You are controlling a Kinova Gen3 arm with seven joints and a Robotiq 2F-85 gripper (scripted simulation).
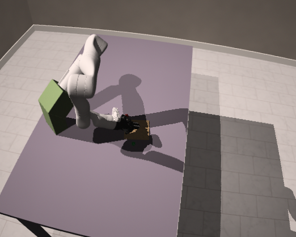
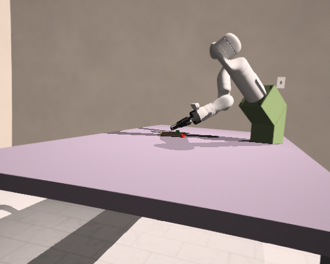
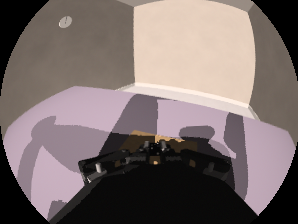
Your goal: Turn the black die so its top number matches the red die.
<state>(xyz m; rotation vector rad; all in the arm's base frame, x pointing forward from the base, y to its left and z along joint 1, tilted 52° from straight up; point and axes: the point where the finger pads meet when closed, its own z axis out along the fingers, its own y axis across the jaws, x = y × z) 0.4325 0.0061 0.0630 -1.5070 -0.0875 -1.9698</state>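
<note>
Now: the tan mat 4 cm below my hand, 1 cm to the left of it and 1 cm ahead of it. Also, from my hand: black die (1 cm to the left, 1 cm below, 1 cm ahead); green die (10 cm to the right, 3 cm below, 3 cm ahead); red die (9 cm behind, 7 cm to the left, 3 cm below).
</note>
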